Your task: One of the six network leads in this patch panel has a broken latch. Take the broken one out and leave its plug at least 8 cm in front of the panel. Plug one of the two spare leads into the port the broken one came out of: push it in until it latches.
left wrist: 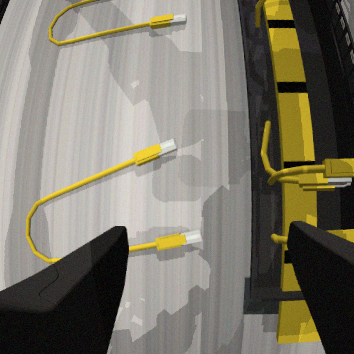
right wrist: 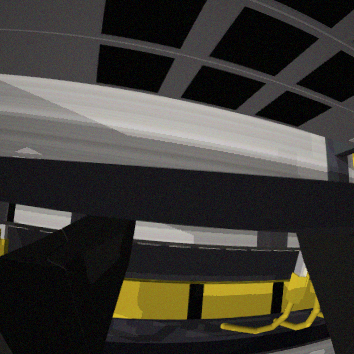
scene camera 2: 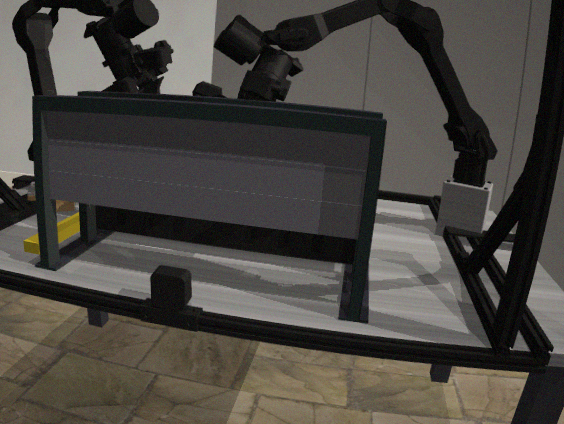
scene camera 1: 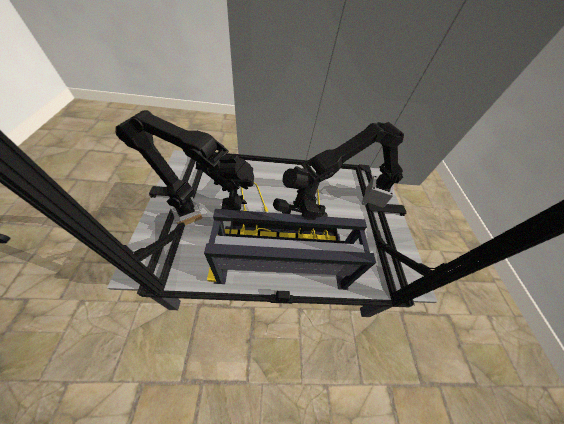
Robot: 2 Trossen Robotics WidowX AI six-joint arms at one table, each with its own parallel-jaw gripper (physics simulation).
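Places are measured from the left arm's base along level axes (x ahead, y left, z up), in metres.
Where they show: left gripper, fingertip midpoint: [left wrist: 209, 236] [scene camera 1: 246, 196]; right gripper, fingertip midpoint: [scene camera 1: 292, 232]; left arm's base, origin of the base link: [scene camera 1: 184, 208]; right arm's base, origin of the base link: [scene camera 2: 469, 182] [scene camera 1: 383, 185].
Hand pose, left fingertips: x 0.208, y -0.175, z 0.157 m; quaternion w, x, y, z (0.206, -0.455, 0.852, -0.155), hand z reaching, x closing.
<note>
Things, the pixels of their centre, and the offset from my left fingertips. "pt": a spot on its surface instead.
- dark patch panel frame, body centre: [scene camera 2: 213, 184] [scene camera 1: 286, 241] 0.070 m down, 0.059 m ahead, 0.201 m right
- yellow strip, surface spot: [left wrist: 293, 140] pt 0.161 m down, 0.032 m ahead, 0.092 m right
- plug, surface spot: [left wrist: 335, 168] pt 0.106 m down, 0.010 m back, 0.091 m right
- small black box, surface spot: [scene camera 2: 171, 288] [scene camera 1: 284, 299] pt 0.165 m down, 0.034 m back, 0.352 m right
The dark patch panel frame [scene camera 1: 289, 220] [scene camera 2: 217, 113] [right wrist: 175, 189] stands across the table. A yellow strip [scene camera 1: 280, 234] [left wrist: 293, 140] [right wrist: 161, 298] runs along its foot. Several yellow leads are plugged in; one plug [left wrist: 335, 168] shows in the left wrist view, and another [right wrist: 298, 289] in the right wrist view. Two spare yellow leads lie on the table, with plugs [left wrist: 154, 152] [left wrist: 179, 240] on one and a plug [left wrist: 168, 20] on the other. My left gripper [scene camera 1: 233, 205] [left wrist: 209, 236] is open and empty above the table beside the panel. My right gripper [scene camera 1: 306, 210] [right wrist: 219, 212] is open and empty, close to the frame's top bar.
A black rail frame [scene camera 1: 272, 296] [scene camera 2: 322, 338] rings the table and carries a small black box [scene camera 1: 280, 295] [scene camera 2: 171, 288] on the rail nearest the scene cameras. A grey block [scene camera 1: 377, 195] [scene camera 2: 463, 206] sits at the right arm's base. A tall grey cabinet [scene camera 1: 343, 76] stands beyond the table.
</note>
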